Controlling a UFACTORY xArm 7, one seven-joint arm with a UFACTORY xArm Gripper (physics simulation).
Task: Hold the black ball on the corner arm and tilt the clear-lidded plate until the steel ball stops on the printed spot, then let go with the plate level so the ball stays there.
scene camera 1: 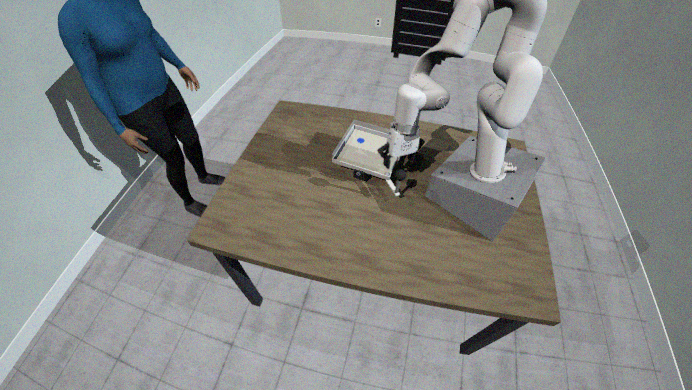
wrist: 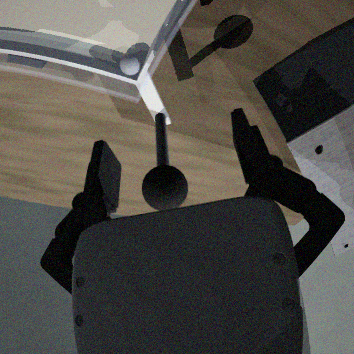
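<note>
The clear-lidded plate (scene camera 1: 361,166) (wrist: 75,63) is a shallow pale tray with a blue printed spot (scene camera 1: 360,140) towards its far left. The steel ball (wrist: 130,66) lies inside at the corner joined to the white corner arm (scene camera 1: 392,187) (wrist: 152,97). A thin black stem rises from the arm to the black ball (scene camera 1: 400,174) (wrist: 165,187). My gripper (scene camera 1: 399,164) (wrist: 169,137) is open, with nothing held. In the wrist view the black ball shows between the spread fingers, nearer the palm than the tips, apart from both fingers. The palm housing borders its lower side.
The plate stands raised over the wooden table (scene camera 1: 320,240) on a dark support (scene camera 1: 361,175). The grey robot base block (scene camera 1: 462,205) stands right of the plate. A person in a blue top (scene camera 1: 122,65) stands beyond the table's left edge. A black drawer cabinet (scene camera 1: 417,37) is behind.
</note>
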